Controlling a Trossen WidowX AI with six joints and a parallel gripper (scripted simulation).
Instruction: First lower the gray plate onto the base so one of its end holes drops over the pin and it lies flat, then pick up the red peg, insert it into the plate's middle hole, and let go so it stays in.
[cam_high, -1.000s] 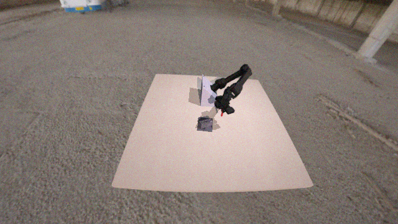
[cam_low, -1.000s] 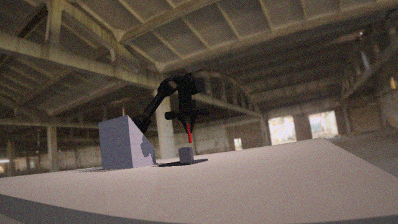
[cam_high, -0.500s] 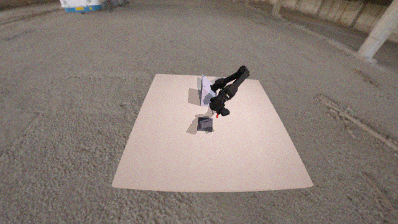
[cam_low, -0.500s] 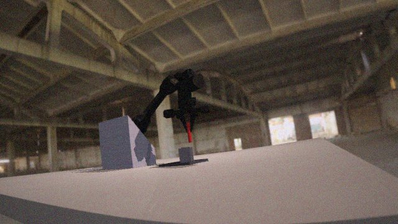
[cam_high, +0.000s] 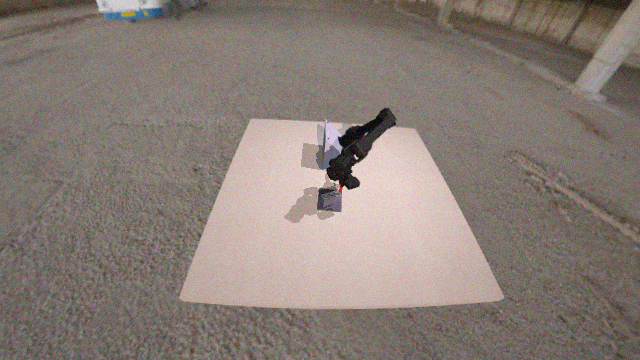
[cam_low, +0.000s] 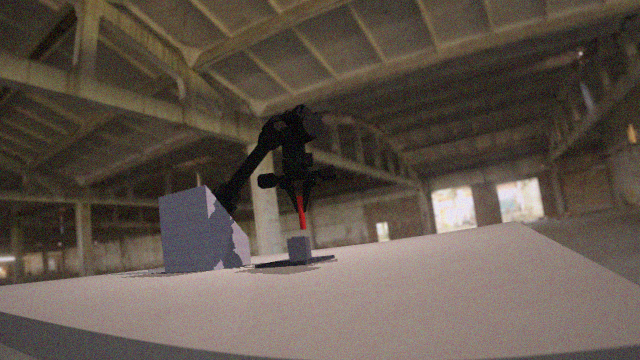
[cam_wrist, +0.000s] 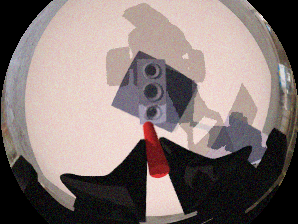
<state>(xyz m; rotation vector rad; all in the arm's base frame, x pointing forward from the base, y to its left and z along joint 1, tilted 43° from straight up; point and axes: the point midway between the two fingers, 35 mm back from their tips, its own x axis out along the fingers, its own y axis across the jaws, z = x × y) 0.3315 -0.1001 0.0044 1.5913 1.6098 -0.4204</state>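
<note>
My gripper tip is now 4 cm to the left of the gray plate and 7 cm above it. Round my gripper tip: dark flat base (1 cm behind, 3 cm to the right, 11 cm below); then red peg (right at my gripper tip).
</note>
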